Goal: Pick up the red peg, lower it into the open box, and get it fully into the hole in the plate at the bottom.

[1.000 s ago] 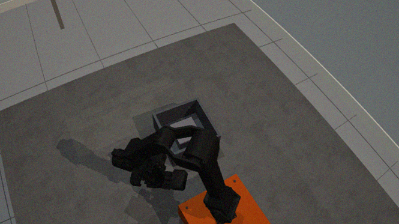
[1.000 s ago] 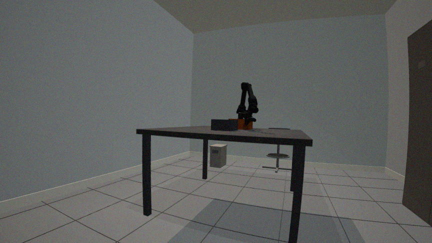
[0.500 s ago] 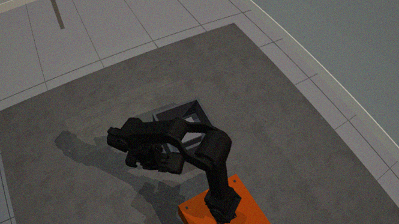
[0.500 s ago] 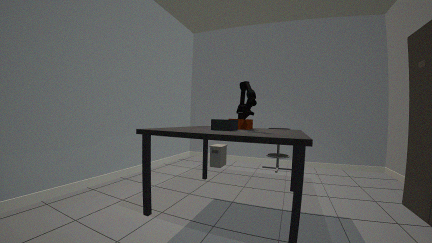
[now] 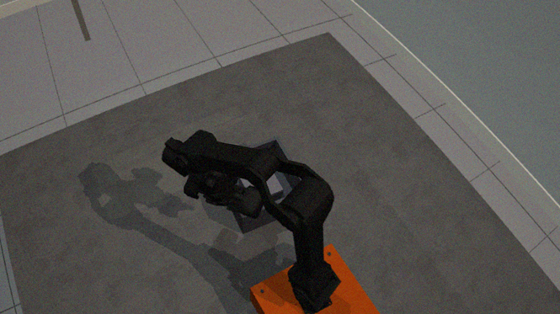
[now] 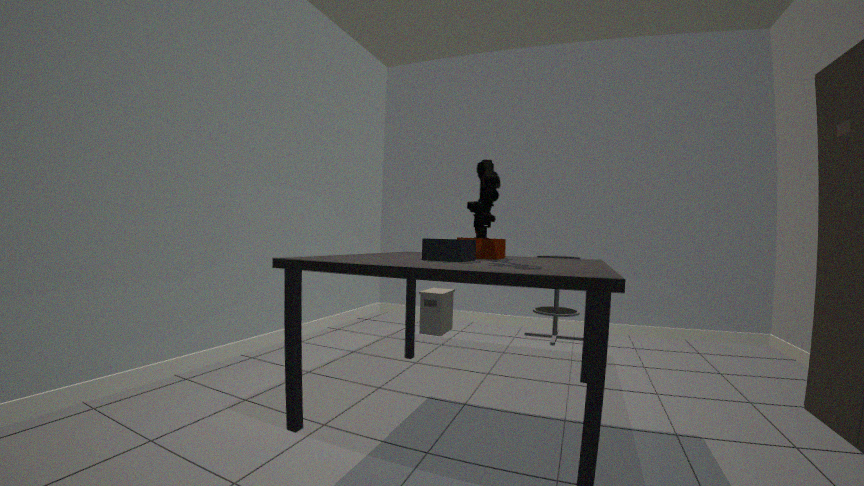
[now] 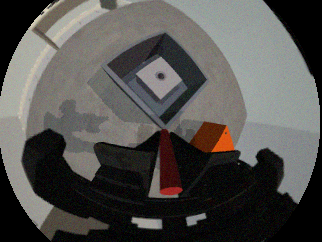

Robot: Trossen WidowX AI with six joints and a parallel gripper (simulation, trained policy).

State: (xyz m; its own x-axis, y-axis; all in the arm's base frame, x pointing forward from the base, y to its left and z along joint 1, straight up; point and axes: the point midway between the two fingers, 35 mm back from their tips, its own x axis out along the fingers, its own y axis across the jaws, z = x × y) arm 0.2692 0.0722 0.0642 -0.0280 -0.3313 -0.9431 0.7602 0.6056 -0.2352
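Now: gripper tip 11 cm above the dark box, 10 cm to the left of it and 8 cm short of it. Round my gripper tip: red peg: 3 cm above, 1 cm to the left.
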